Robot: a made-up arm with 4 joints.
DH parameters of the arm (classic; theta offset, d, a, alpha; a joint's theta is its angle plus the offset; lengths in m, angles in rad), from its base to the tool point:
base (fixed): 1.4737 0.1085 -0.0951 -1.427
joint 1: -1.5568 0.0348 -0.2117 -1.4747
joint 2: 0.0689 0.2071 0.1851 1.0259
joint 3: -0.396 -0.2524 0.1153 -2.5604
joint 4: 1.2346 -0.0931 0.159 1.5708
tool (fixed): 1.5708 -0.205 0 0
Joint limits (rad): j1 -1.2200..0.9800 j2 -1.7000..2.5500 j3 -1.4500..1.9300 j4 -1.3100..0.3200
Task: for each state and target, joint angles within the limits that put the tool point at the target. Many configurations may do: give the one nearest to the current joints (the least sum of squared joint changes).
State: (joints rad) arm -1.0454 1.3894 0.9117 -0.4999
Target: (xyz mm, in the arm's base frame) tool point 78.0 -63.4 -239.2
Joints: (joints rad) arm -0.4863 1.2966 0.3424 0.0745
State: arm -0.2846 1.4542 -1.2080 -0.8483
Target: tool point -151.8 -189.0 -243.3
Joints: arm -0.1395 1.5384 -1.1368 -0.9940
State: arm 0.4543 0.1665 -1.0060 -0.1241
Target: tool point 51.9 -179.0 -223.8
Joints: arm 0.0576 0.5325 -0.5094 -0.0736
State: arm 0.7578 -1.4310 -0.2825 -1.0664
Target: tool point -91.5 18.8 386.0
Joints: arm 0.9750 -0.5694 0.2850 -1.2776
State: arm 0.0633 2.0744 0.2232 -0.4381
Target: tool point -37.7 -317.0 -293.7
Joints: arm 0.0949 2.1354 0.1429 -0.3664
